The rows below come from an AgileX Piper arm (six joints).
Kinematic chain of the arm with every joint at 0, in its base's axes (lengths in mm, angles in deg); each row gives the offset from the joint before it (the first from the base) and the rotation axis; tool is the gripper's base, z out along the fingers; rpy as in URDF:
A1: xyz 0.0 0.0 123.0 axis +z
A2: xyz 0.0 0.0 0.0 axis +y
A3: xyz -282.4 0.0 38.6 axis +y
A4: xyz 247.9 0.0 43.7 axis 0.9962 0 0.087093
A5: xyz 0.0 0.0 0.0 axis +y
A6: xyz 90.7 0.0 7.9 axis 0.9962 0 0.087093
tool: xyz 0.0 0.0 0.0 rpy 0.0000 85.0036 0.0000
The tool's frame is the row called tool.
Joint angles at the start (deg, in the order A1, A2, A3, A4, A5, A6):
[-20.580, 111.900, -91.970, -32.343, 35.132, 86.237]
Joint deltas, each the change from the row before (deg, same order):
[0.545, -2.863, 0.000, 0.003, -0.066, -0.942]
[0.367, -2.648, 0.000, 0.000, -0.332, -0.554]
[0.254, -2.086, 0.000, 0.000, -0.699, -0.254]
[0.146, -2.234, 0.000, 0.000, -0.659, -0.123]
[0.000, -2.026, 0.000, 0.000, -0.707, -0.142]
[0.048, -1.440, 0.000, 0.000, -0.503, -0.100]
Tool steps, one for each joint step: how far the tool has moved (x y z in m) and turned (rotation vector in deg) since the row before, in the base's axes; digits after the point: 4 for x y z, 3 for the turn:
[-0.0054, 0.0066, 0.0223, -1.505, -2.246, 1.204]
[-0.0061, 0.0054, 0.0206, -1.279, -2.472, 0.889]
[-0.0050, 0.0043, 0.0164, -0.997, -2.405, 0.774]
[-0.0065, 0.0039, 0.0172, -0.966, -2.580, 0.565]
[-0.0068, 0.0029, 0.0155, -0.934, -2.409, 0.451]
[-0.0050, 0.0025, 0.0109, -0.673, -1.710, 0.366]

